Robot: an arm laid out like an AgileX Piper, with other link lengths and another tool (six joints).
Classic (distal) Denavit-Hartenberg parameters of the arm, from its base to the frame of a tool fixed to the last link. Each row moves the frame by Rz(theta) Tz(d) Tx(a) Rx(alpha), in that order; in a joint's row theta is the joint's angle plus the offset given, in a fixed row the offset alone. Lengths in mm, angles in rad.
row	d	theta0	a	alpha
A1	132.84	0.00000	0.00	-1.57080
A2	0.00	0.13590	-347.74	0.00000
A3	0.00	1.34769	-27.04	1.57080
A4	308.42	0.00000	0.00	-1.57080
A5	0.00	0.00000	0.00	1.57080
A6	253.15	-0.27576	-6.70	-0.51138
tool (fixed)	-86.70	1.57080	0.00	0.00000
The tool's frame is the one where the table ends.
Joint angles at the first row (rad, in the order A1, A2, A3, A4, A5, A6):
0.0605, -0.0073, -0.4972, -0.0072, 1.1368, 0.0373
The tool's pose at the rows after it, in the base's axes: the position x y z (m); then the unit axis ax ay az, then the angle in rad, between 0 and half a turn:
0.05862, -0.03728, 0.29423, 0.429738, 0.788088, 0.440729, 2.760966
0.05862, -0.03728, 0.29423, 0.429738, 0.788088, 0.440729, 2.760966
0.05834, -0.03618, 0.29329, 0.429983, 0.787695, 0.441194, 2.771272
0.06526, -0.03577, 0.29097, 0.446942, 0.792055, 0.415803, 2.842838
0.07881, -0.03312, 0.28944, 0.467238, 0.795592, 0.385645, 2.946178
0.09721, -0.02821, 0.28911, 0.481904, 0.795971, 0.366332, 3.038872
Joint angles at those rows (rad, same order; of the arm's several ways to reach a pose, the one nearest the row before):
0.0605, -0.0073, -0.4972, -0.0072, 1.1368, 0.0372
0.0605, -0.0073, -0.4972, -0.0072, 1.1368, 0.0372
0.0605, -0.0054, -0.4984, 0.0000, 1.1436, 0.0372
0.0606, 0.0711, -0.5185, 0.0000, 1.1810, 0.0373
0.0605, 0.1924, -0.5492, 0.0113, 1.2161, 0.0372
0.0606, 0.3183, -0.5786, 0.0346, 1.2216, 0.0373

